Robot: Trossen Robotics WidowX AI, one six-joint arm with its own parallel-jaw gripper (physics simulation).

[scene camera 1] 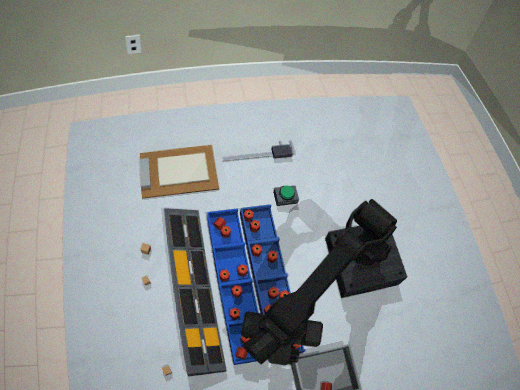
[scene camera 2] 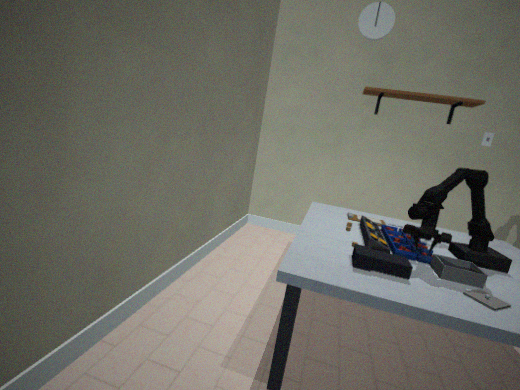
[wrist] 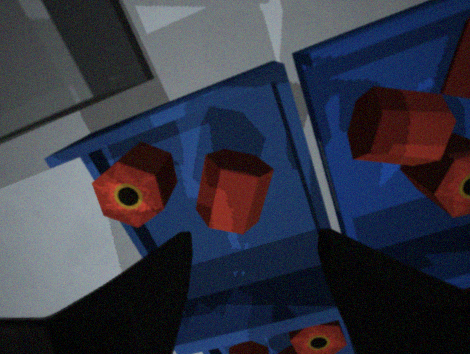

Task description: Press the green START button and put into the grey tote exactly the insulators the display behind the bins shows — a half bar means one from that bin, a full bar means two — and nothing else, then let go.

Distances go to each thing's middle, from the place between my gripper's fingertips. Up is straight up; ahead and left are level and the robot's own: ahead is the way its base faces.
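Measuring from the grey tote (scene camera 1: 338, 360), I find that my gripper is 1 cm above it, 13 cm to the right of it and 10 cm past it.
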